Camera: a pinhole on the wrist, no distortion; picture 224 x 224 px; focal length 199.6 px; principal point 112.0 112.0 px. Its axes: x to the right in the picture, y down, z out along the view. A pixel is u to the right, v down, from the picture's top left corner.
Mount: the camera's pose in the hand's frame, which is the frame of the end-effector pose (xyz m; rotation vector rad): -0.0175 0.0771 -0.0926 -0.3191 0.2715 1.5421
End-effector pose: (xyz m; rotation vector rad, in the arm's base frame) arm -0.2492 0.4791 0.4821 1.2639 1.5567 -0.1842
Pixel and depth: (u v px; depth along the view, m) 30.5 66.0 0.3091
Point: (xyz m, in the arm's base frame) -0.0365 0.3741 0.3812
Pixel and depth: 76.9 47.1 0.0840
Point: -0.1802 0.5291 0.5238
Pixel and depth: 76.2 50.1 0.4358
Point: 0.1053 0.3819 0.3335
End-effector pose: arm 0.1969 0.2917 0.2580 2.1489 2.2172 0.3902
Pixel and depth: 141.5 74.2 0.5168
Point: 0.5955 0.4203 -0.0157
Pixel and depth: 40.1 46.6 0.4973
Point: 0.3677 0.4902 -0.1304
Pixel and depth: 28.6 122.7 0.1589
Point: 0.2861 0.2744 0.1912
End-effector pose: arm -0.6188 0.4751 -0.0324 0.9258 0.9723 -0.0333
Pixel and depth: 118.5 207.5 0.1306
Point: -0.5979 0.5092 0.1184
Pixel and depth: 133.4 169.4 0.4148
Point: -0.4063 0.4060 0.3140
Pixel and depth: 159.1 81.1 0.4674
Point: -0.2388 0.5047 0.2364
